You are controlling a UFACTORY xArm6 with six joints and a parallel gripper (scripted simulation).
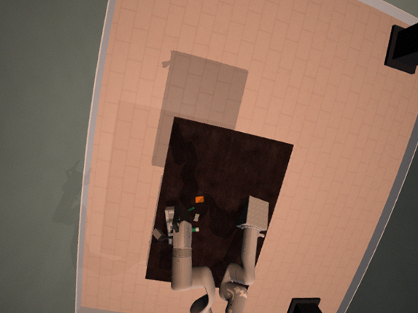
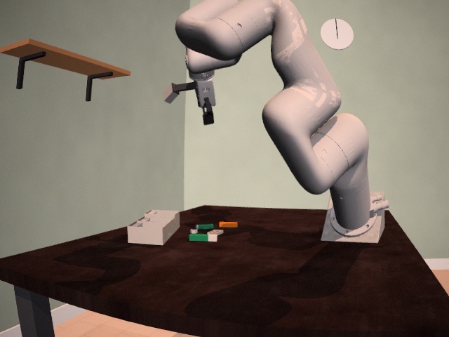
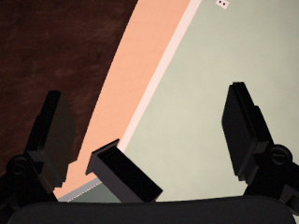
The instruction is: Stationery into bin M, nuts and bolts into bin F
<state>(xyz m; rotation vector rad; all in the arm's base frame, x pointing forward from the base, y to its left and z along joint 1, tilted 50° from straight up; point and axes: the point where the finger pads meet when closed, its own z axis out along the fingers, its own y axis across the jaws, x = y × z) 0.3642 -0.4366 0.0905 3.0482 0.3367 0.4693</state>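
My gripper is now 40 mm short of the pale double bin, 280 mm to the right of it and 310 mm above it. Round my hand: orange block: 100 mm behind, 80 mm to the left, 330 mm below; green cylinder: 50 mm behind, 160 mm to the left, 330 mm below; steel nut: 40 mm behind, 220 mm to the left, 330 mm below.
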